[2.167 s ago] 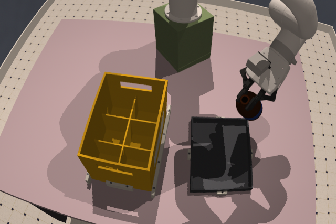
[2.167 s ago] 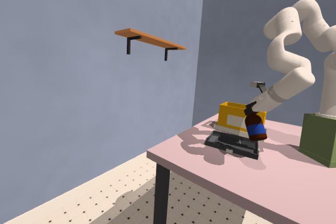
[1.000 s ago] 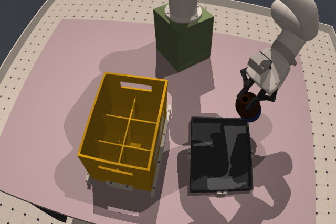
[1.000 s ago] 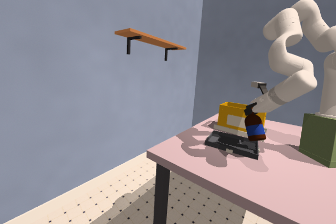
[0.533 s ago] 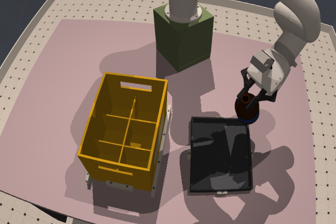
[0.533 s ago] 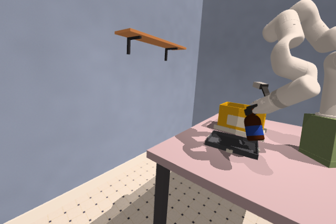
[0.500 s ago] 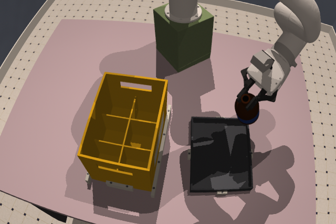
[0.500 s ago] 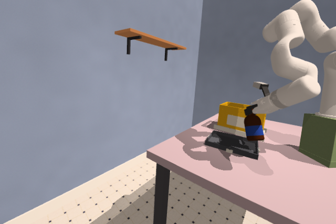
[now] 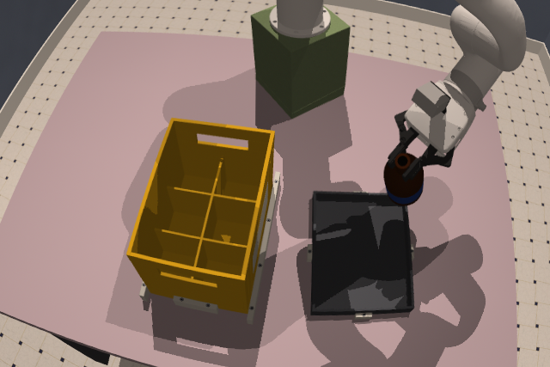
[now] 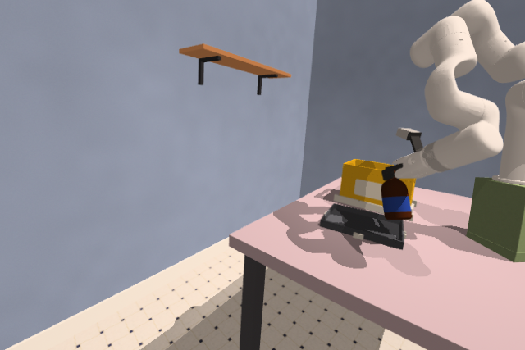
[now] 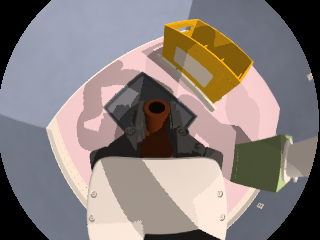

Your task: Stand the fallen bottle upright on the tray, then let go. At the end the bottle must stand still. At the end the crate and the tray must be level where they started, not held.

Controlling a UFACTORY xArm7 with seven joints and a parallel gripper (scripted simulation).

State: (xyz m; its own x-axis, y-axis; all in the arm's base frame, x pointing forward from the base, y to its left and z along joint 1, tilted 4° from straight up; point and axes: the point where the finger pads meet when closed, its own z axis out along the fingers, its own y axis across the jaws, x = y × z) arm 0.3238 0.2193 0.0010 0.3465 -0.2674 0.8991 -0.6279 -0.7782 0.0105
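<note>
My hand is 2 cm past the brown bottle, 1 cm to the right of it and 5 cm above it. The rest, counted from my hand: dark tray: 7 cm ahead, 3 cm to the right, 20 cm below; yellow crate: 9 cm ahead, 31 cm to the right, 12 cm below.
</note>
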